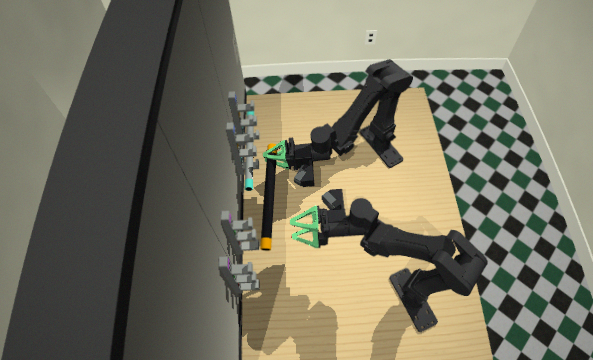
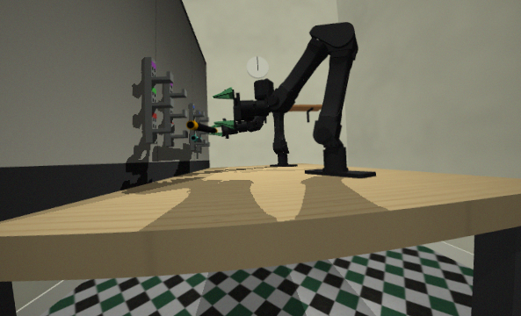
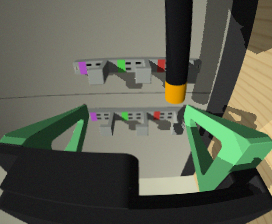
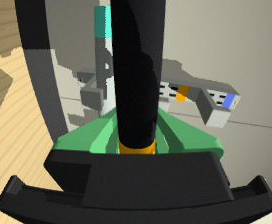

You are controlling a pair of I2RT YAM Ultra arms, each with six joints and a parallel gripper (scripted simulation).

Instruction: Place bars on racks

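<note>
The pale bar is 60 mm ahead of my right hand, 80 mm to the right of it and 50 mm below it. The rest, counted from my right hand: black bar: 130 mm to the left, 10 mm below.
</note>
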